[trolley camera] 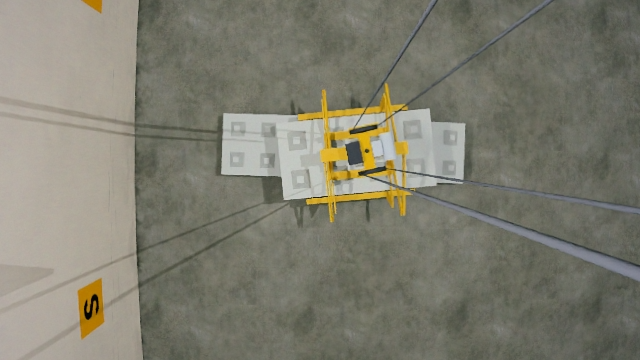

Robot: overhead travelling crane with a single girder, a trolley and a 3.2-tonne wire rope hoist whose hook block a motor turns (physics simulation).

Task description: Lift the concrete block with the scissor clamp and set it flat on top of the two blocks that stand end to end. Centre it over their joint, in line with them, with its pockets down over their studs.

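My scissor clamp [356, 154], yellow, is shut on the upper concrete block [291, 160], with its bars along the block's two long sides. The pale block has square studs on top. It hangs over the row of two blocks and looks larger than they do; the exact height gap cannot be told. The left lower block [252, 145] and the right lower block [450, 152] show at its ends, with more of the left one in view. The held block is turned a few degrees from the row, its right end swung toward the top of the view. The joint and the pockets are hidden.
Hoist ropes [465, 216] run from the clamp to the right. A pale floor strip [60, 200] with a yellow marker [91, 308] lies at the left. Grey floor [350, 290] surrounds the blocks, with shadows of the ropes and clamp on it.
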